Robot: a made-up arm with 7 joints.
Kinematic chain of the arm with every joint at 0, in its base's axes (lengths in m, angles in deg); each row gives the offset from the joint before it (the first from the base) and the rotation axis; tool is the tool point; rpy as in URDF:
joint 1: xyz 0 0 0.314 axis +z
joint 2: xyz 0 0 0 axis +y
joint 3: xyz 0 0 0.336 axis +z
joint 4: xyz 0.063 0 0 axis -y
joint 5: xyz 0.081 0 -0.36 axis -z
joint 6: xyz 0 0 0 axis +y
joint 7: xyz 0.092 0 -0.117 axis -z
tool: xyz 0 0 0 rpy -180 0 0
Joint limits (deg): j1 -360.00..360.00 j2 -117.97..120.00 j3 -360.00..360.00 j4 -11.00..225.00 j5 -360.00..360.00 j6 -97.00..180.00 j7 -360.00..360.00
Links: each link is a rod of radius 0.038 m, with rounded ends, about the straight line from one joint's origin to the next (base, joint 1, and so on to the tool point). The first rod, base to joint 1, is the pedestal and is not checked.
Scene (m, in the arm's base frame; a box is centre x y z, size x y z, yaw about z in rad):
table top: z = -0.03
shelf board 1: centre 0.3 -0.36 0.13 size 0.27 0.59 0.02 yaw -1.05
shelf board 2: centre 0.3 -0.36 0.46 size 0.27 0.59 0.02 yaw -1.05
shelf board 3: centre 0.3 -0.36 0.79 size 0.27 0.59 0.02 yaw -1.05
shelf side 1: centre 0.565 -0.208 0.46 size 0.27 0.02 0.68 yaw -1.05
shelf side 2: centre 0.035 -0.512 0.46 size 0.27 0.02 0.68 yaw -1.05
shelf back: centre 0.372 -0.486 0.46 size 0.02 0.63 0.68 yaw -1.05
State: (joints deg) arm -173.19 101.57 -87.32 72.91 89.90 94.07 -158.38
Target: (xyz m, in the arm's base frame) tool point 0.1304 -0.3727 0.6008
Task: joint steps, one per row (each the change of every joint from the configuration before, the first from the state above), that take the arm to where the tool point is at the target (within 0.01 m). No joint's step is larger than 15 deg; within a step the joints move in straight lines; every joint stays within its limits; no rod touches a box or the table.
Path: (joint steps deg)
1: -11.44 -10.26 -13.83 -3.71 -0.22 -5.05 0.00
2: -11.43 -10.26 -13.83 -3.70 -0.22 -5.05 0.00
3: -11.44 -10.26 -13.83 -3.71 -0.22 -5.05 0.00
4: -11.43 -10.26 -13.83 -3.71 -0.22 -5.05 0.00
5: -11.44 -10.27 -13.83 -3.70 -0.22 -5.05 0.00
6: -11.43 -10.26 -13.83 -3.71 -0.21 -5.05 0.00
7: -11.44 -10.26 -13.83 -3.70 -0.22 -5.05 0.00

